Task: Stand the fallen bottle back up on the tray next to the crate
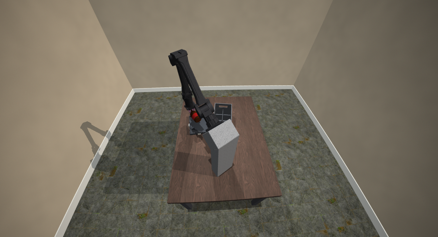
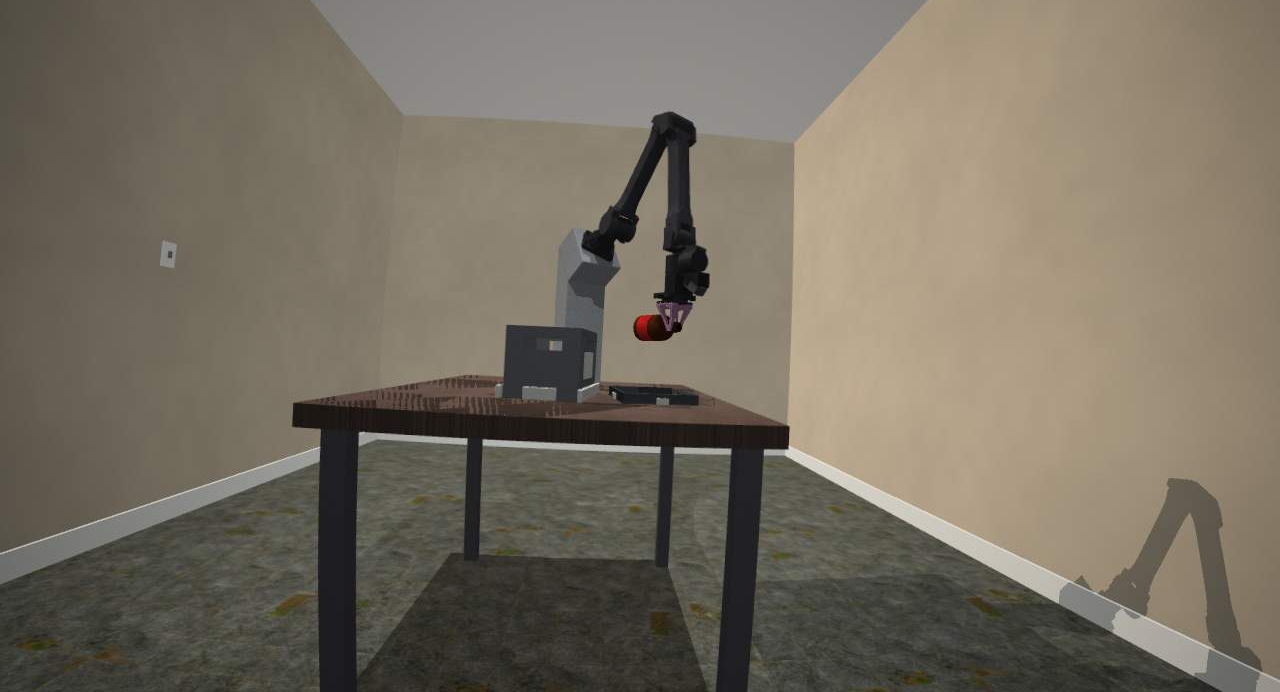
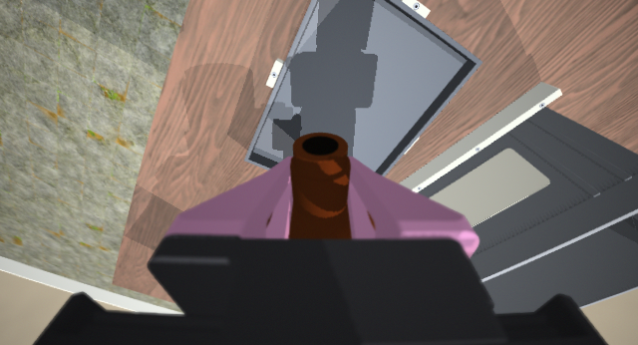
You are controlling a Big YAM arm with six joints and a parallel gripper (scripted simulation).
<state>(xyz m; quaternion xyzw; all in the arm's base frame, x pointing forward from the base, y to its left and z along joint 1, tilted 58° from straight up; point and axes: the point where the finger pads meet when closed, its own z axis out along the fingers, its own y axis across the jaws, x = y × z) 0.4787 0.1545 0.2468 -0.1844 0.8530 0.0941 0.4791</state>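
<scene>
Now: hand 4 cm to the left of the brown bottle and 4 cm past it. The rest, counted from my hand: dark grey tray (18 cm below, 5 cm to the right, 1 cm behind); then dark crate (31 cm to the right, 11 cm below, 2 cm ahead).
</scene>
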